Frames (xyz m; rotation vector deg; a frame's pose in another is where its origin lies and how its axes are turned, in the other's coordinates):
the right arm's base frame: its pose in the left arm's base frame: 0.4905 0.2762 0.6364 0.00 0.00 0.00
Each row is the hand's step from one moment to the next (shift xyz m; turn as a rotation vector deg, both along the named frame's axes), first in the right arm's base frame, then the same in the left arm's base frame.
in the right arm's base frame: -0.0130 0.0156 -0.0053 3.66 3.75 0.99
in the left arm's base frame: -0.0130 0.0156 -0.0053 3.66 3.75 0.99
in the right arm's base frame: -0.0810 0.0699 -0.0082 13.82 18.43 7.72
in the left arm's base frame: -0.0810 0.0699 -0.0082 13.82 18.43 7.72
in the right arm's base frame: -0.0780 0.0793 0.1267 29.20 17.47 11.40
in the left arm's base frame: -0.0780 0.0793 0.1267 29.20 17.47 11.40
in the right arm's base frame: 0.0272 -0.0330 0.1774 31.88 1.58 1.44
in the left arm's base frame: 0.0272 -0.0330 0.1774 31.88 1.58 1.44
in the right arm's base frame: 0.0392 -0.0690 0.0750 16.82 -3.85 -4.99
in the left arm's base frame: 0.0392 -0.0690 0.0750 16.82 -3.85 -4.99
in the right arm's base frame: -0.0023 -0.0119 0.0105 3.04 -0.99 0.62
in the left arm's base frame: -0.0023 -0.0119 0.0105 3.04 -0.99 0.62
